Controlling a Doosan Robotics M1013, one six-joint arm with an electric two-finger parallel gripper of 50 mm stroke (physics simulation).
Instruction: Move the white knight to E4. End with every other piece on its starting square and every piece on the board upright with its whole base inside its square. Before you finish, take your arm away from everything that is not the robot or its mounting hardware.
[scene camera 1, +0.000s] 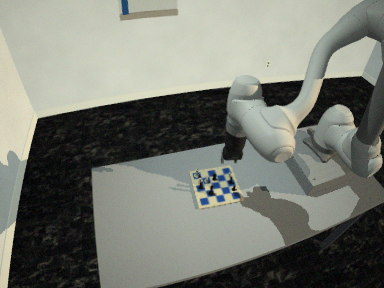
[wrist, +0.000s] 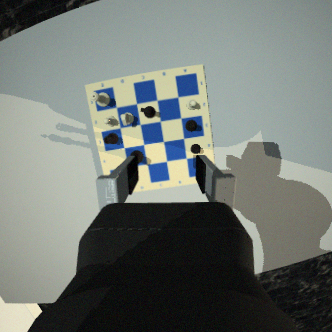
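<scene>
The board lies on the table. A white piece that looks like the knight stands on the blue square D2. A small white piece is beside it on E2. E4 is a cream square with no piece visible on it; black pieces stand on E3 and D4. My gripper is open and empty, above the board's level and toward its far side in the scene view. In the wrist view, its left finger partly overlaps the D4 piece.
A large white piece stands on E1. A black piece is on C2. White A2, black A3 and black A4 stand along the right side. The arm's mounting plinth is on the table.
</scene>
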